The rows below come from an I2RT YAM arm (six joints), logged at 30 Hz.
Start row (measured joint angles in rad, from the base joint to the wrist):
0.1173, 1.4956, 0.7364, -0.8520, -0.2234, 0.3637
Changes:
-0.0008, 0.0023, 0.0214, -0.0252, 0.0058, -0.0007
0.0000, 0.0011, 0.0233, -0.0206, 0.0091, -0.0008
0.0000, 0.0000, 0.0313, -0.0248, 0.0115, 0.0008
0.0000, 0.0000, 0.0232, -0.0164, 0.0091, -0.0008
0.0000, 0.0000, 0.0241, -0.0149, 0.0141, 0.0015
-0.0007, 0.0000, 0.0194, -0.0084, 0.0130, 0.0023
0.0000, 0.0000, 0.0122, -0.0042, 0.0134, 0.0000
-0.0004, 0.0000, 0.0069, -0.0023, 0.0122, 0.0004
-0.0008, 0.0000, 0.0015, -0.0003, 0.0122, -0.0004
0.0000, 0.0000, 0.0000, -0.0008, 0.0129, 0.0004
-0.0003, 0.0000, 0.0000, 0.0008, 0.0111, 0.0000
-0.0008, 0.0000, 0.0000, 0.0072, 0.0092, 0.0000
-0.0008, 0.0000, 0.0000, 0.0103, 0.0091, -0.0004
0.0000, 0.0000, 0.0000, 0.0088, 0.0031, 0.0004
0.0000, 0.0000, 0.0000, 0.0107, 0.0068, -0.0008
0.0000, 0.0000, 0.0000, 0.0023, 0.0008, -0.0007
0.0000, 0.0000, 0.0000, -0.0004, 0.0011, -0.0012
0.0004, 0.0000, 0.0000, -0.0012, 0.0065, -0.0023
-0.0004, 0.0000, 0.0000, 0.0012, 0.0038, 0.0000
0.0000, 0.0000, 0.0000, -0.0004, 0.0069, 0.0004
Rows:
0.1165, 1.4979, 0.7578, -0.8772, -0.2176, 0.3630
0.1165, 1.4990, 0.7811, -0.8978, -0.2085, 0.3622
0.1165, 1.4990, 0.8124, -0.9226, -0.1970, 0.3630
0.1165, 1.4990, 0.8356, -0.9390, -0.1879, 0.3622
0.1165, 1.4990, 0.8597, -0.9539, -0.1738, 0.3637
0.1158, 1.4990, 0.8791, -0.9623, -0.1608, 0.3660
0.1158, 1.4990, 0.8913, -0.9665, -0.1474, 0.3660
0.1154, 1.4990, 0.8982, -0.9688, -0.1352, 0.3664
0.1146, 1.4990, 0.8997, -0.9691, -0.1230, 0.3660
0.1146, 1.4990, 0.8997, -0.9699, -0.1101, 0.3664
0.1143, 1.4990, 0.8997, -0.9691, -0.0990, 0.3664
0.1135, 1.4990, 0.8997, -0.9619, -0.0898, 0.3664
0.1127, 1.4990, 0.8997, -0.9516, -0.0807, 0.3660
0.1127, 1.4990, 0.8997, -0.9428, -0.0776, 0.3664
0.1127, 1.4990, 0.8997, -0.9321, -0.0708, 0.3656
0.1127, 1.4990, 0.8997, -0.9298, -0.0700, 0.3649
0.1127, 1.4990, 0.8997, -0.9302, -0.0689, 0.3637
0.1131, 1.4990, 0.8997, -0.9314, -0.0624, 0.3614
0.1127, 1.4990, 0.8997, -0.9302, -0.0586, 0.3614
0.1127, 1.4990, 0.8997, -0.9306, -0.0517, 0.3618

